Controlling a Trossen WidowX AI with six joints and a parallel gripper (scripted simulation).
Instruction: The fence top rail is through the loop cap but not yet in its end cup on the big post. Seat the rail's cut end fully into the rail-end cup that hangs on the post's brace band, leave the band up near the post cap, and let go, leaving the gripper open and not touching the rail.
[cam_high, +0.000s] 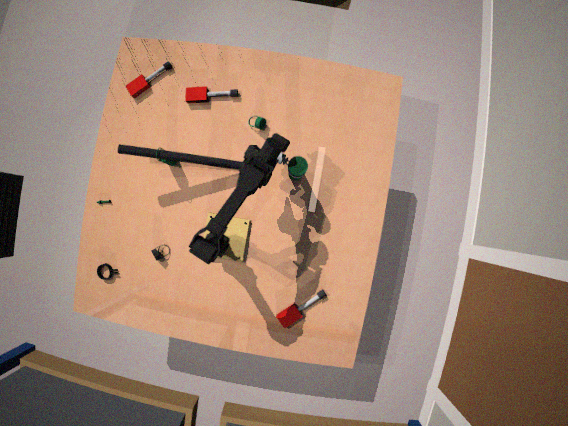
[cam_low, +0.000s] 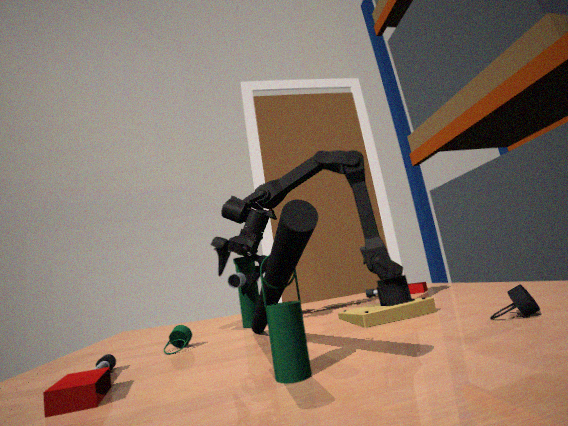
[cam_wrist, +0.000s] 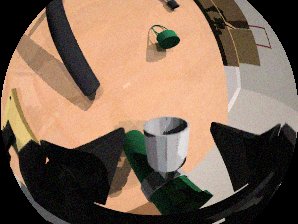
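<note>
My gripper tip is now 2 cm to the left of the grey rail-end cup and 1 cm past it. The rest, counted from my gripper tip: small green bolt: 67 cm to the left, 39 cm behind, 13 cm below; green line post: 43 cm to the left, 13 cm behind, 3 cm below; spare green loop cap: 14 cm to the left, 13 cm ahead, 12 cm below.
</note>
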